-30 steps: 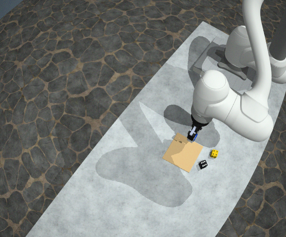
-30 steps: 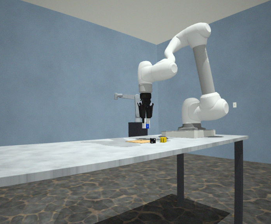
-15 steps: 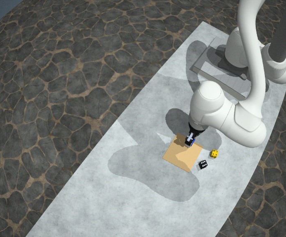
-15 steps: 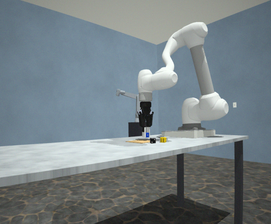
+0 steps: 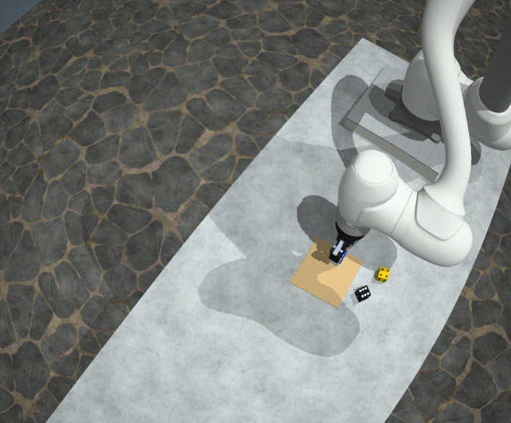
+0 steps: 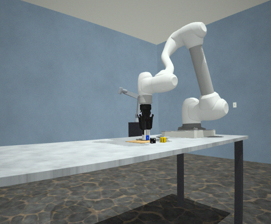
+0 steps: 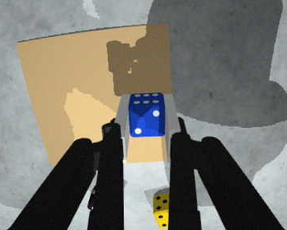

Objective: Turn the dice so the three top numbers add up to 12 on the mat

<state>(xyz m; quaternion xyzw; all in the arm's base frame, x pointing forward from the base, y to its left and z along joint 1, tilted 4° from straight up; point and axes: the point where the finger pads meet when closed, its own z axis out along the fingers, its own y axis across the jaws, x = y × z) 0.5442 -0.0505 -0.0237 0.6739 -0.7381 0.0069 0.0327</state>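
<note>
The blue die lies 20 mm below my hand. From my hand the other things lie so: black die: 60 mm ahead, 110 mm to the left, 30 mm below; tan mat: 50 mm ahead, 40 mm below; yellow die: 10 mm behind, 130 mm to the left, 30 mm below.
</note>
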